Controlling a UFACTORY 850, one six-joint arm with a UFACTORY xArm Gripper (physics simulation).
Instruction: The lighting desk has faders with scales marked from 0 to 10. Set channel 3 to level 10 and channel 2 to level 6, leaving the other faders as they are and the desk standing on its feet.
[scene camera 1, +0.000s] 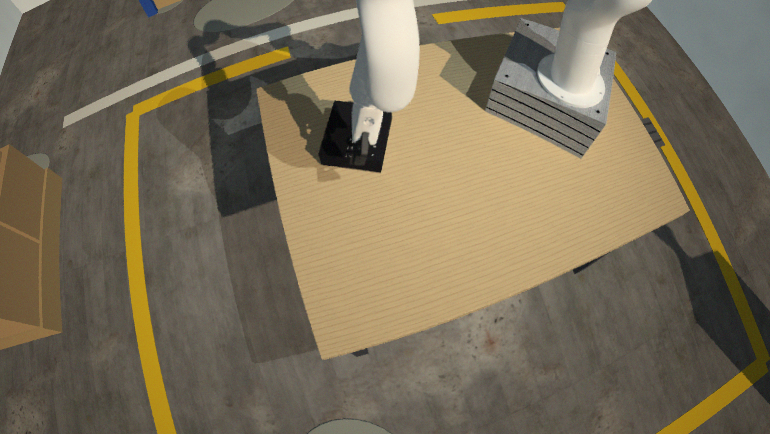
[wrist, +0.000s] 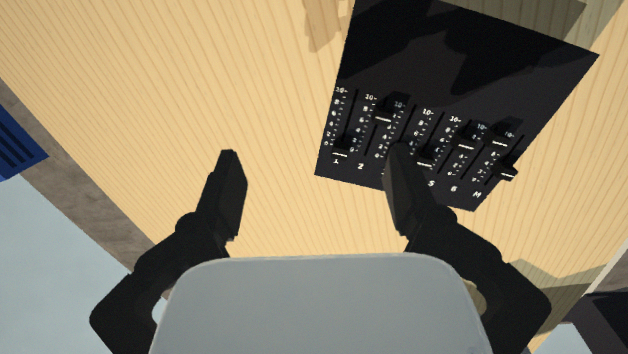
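Observation:
The black lighting desk (scene camera 1: 338, 153) (wrist: 400, 65) lies flat on the table. In the wrist view, the channel 2 knob (wrist: 383, 117) appears between marks 6 and 8; its exact level is hard to read. The upper channel 3 slot (wrist: 411, 117) shows, but its knob is hidden behind the right fingertip. The channel 1 knob (wrist: 340, 151) is near 0, and the channel 4 knob (wrist: 425, 161) is low. The channel 5 knob (wrist: 466, 143), channel 6 knob (wrist: 498, 140) and M knob (wrist: 506, 171) also show. My gripper (scene camera 1: 364, 152) (wrist: 314, 163) is open and empty, over the desk's fader area in the scene view.
The desk stands on the wooden table (scene camera 1: 458, 215) (wrist: 150, 75), near its left end in the scene view. The grey layered robot base (scene camera 1: 544, 115) stands at the back right of the table. A cardboard-coloured box (scene camera 1: 24, 269) stands on the floor at the left.

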